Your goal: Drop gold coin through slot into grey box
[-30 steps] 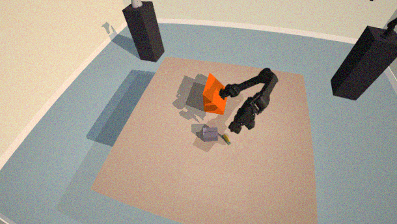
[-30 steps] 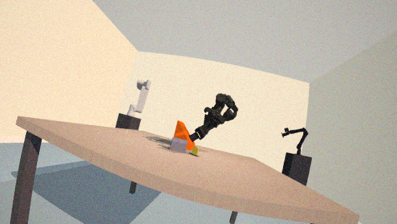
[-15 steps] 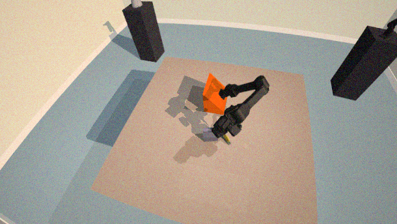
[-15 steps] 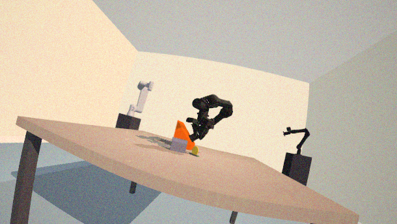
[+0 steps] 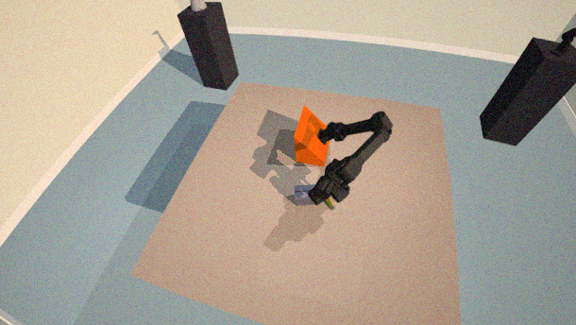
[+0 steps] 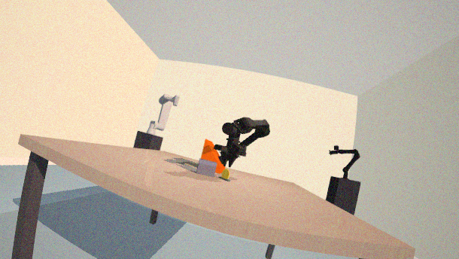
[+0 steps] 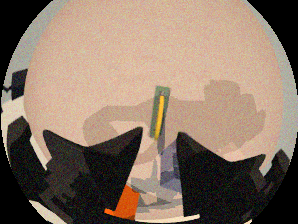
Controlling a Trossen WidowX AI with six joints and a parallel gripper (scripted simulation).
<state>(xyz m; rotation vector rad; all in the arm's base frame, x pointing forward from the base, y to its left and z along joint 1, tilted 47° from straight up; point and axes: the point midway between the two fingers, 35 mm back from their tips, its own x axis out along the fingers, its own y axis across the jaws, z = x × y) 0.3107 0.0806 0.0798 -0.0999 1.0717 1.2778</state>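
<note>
The gold coin is 4 cm below my gripper tip.
</note>
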